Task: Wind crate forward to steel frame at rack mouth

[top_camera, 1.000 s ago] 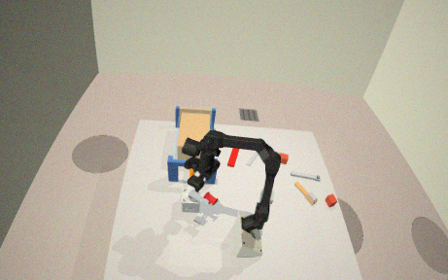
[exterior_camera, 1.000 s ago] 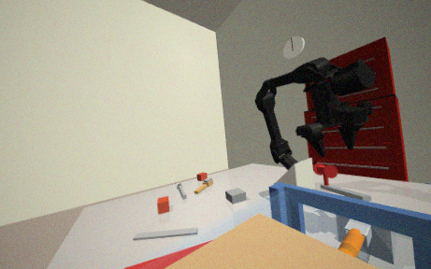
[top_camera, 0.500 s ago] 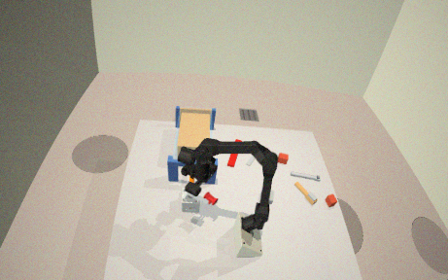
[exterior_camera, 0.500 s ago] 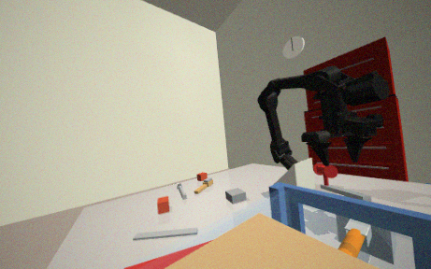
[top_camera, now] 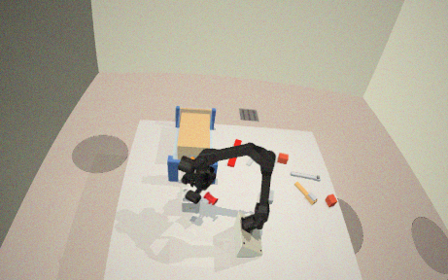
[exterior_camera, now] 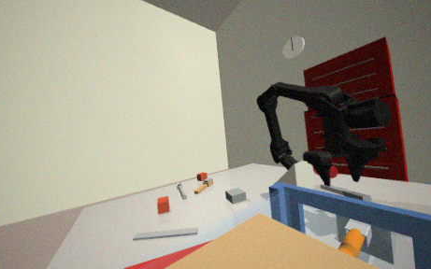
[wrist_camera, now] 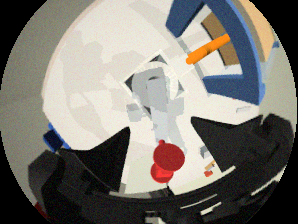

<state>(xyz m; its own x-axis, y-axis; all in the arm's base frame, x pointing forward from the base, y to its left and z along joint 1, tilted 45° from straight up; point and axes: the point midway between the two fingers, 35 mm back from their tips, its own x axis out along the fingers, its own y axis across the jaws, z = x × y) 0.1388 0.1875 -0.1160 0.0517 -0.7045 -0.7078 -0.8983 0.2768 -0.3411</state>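
The winch handle is 2 cm below my gripper tip, 1 cm to the right of it and 1 cm behind it. Also, from my gripper tip: red knob 5 cm to the right, 2 cm behind, 1 cm above; blue frame 18 cm ahead, 5 cm to the left, 2 cm below; grey winch 10 cm below, 4 cm to the left, 1 cm ahead.
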